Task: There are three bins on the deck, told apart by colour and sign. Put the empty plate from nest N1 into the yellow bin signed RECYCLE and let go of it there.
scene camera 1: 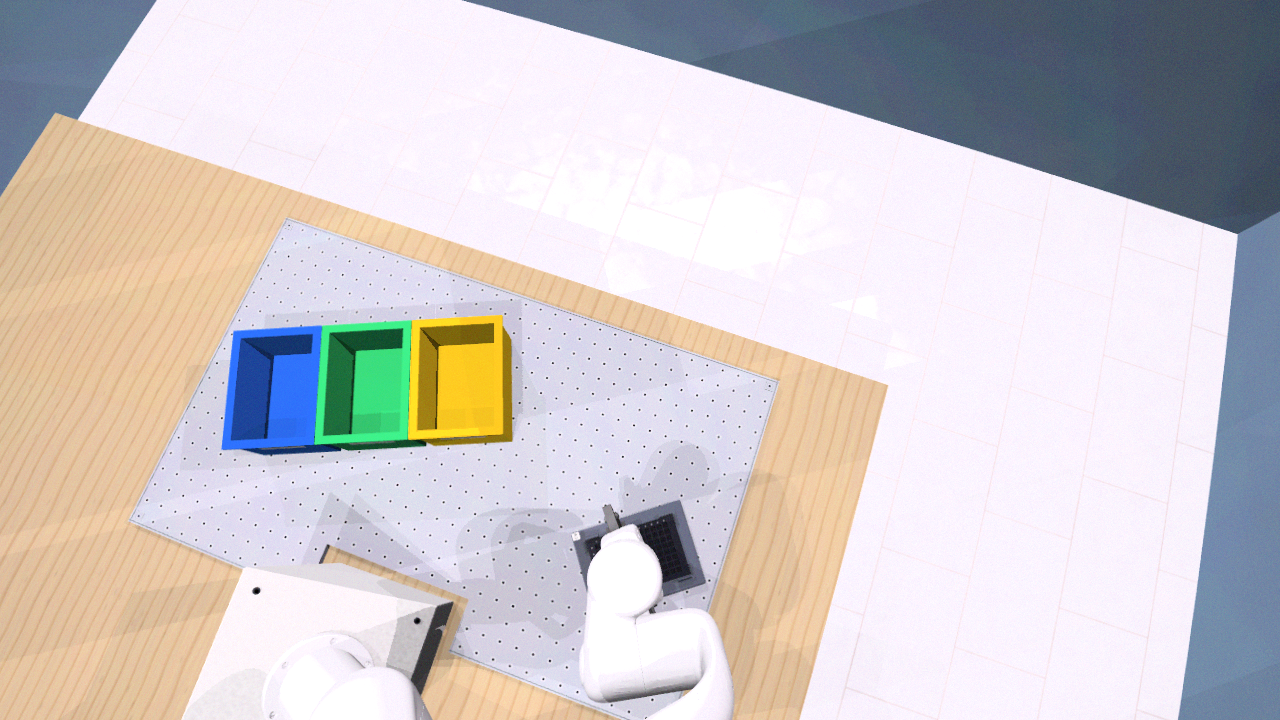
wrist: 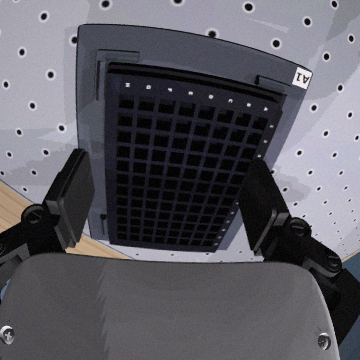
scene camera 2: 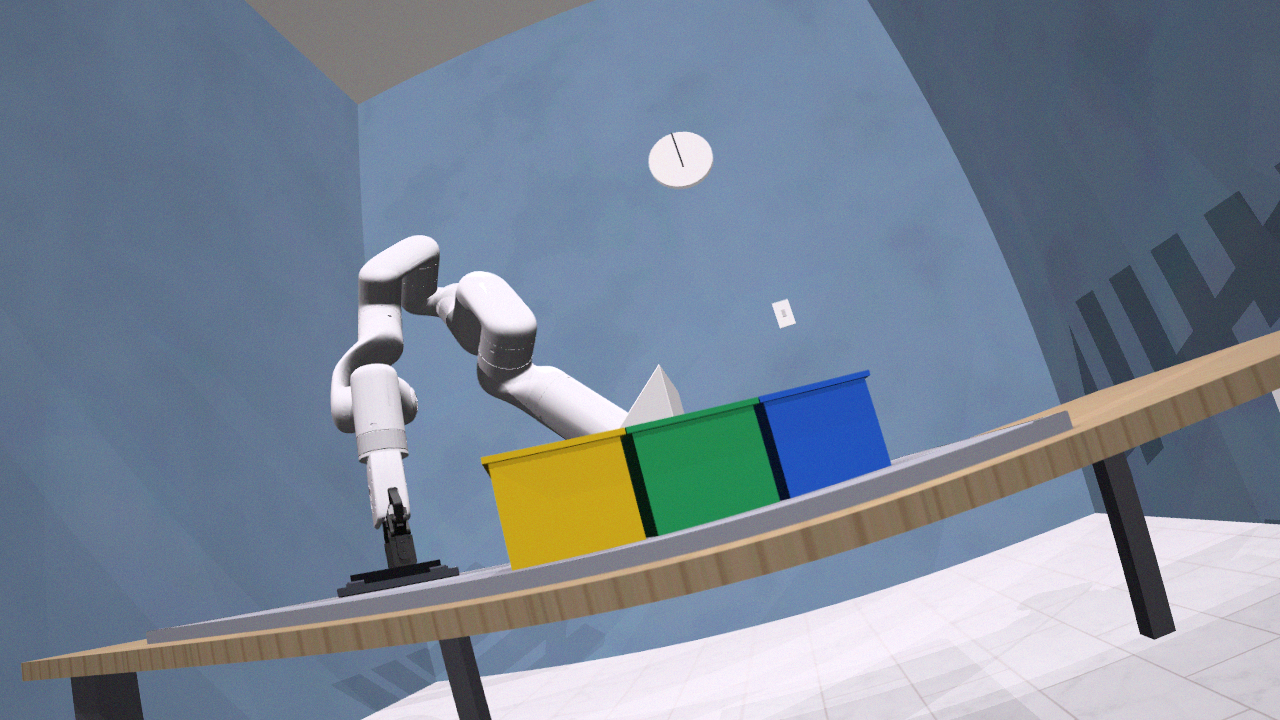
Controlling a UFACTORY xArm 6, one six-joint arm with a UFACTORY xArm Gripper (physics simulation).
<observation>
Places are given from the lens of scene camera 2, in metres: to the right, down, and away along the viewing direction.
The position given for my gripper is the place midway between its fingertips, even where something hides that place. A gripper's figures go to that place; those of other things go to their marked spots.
my gripper (scene camera 2: 402, 567): -0.33, 0.29, 0.78
black plate (scene camera 2: 419, 568): -0.29, 0.28, 0.74
</observation>
